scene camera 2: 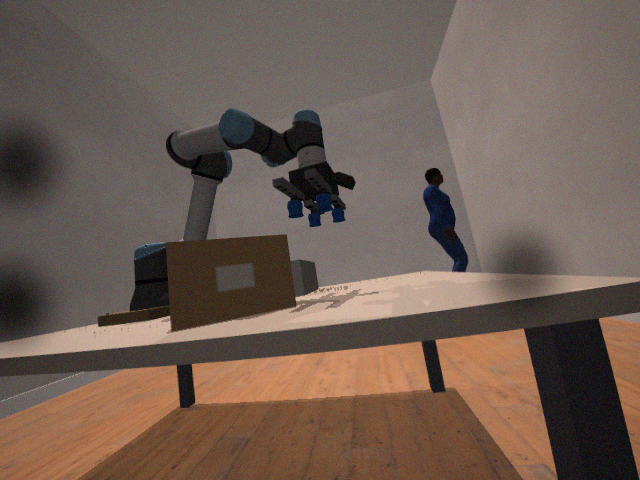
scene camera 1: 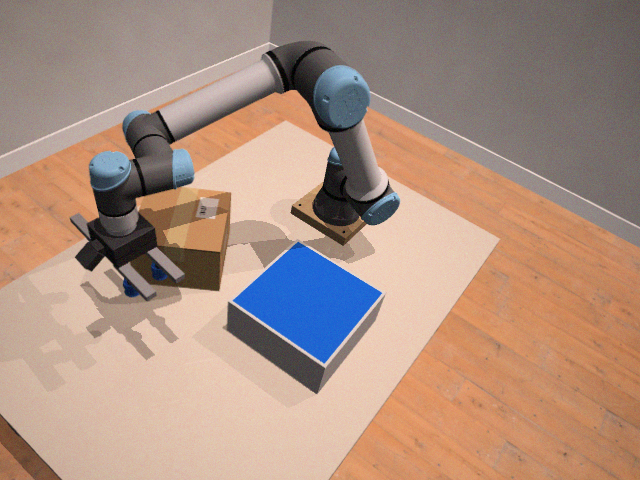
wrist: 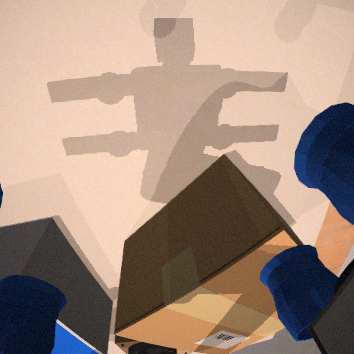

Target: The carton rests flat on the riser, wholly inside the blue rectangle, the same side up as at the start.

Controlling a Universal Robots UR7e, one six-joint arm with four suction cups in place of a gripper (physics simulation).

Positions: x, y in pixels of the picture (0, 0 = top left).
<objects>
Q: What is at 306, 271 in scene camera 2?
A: A grey riser with blue rectangle.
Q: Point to a brown cardboard carton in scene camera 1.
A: At 192, 226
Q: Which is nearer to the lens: the brown cardboard carton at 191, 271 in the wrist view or the grey riser with blue rectangle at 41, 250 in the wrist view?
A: The brown cardboard carton.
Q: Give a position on my suction head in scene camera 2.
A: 323, 200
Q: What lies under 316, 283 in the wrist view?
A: My suction head.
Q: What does the brown cardboard carton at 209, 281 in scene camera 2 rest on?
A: The table.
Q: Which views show the brown cardboard carton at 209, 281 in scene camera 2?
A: Scene camera 2, scene camera 1 and the wrist view: all of them.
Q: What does the grey riser with blue rectangle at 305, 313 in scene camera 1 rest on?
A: The table.
</objects>
